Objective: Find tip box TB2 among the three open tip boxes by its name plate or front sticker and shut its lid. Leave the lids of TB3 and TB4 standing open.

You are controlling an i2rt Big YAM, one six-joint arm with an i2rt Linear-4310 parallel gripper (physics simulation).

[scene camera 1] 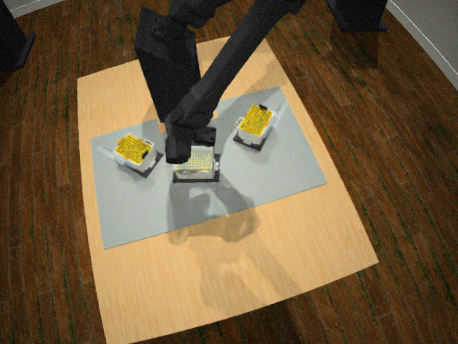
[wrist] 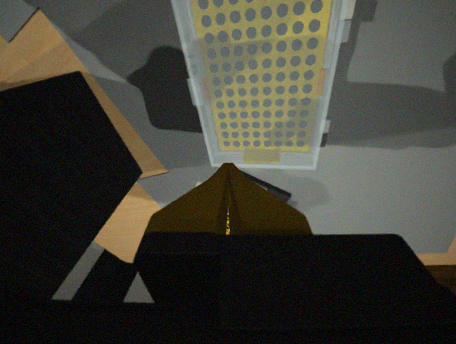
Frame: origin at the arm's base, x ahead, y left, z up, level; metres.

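Where they show: gripper, fingertip midpoint: (wrist: 228, 171); arm's base, link origin: (scene camera 1: 166, 34).
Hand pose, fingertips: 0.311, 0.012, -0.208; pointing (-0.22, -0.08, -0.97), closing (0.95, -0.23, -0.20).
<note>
Each offset is from my fingertips to the top centre of the thing, as dx, dy, dz. "*": to the spot under its first point. Level surfaces: height alone.
The middle tip box {+0.009, +0.035, -0.031} (scene camera 1: 195, 165) (wrist: 265, 90) has its clear lid lying over the yellow tip rack. The left tip box {-0.050, -0.176, -0.034} (scene camera 1: 134, 150) and the right tip box {-0.113, +0.257, -0.034} (scene camera 1: 256, 122) have their lids standing open, the left lid {* -0.002, -0.239, +0.036} (scene camera 1: 106, 150) on its outer left side and the right lid {* -0.069, +0.329, +0.034} (scene camera 1: 281, 113) on its outer right side. No name plate can be read; the small plates are too blurred or hidden. My gripper (wrist: 228, 171) is shut and empty, its tips by the near short end of the middle box's lid in the wrist view. Contact is unclear; in the scene view the arm hides the tips.
The boxes stand on a grey mat {dz -0.108} (scene camera 1: 290, 165) (wrist: 380, 195) on a wooden table {dz -0.111} (scene camera 1: 310, 250). The black arm base (scene camera 1: 172, 75) stands behind the mat. The arm reaches over the middle box, between the two outer boxes. Its shadow falls across mat and table.
</note>
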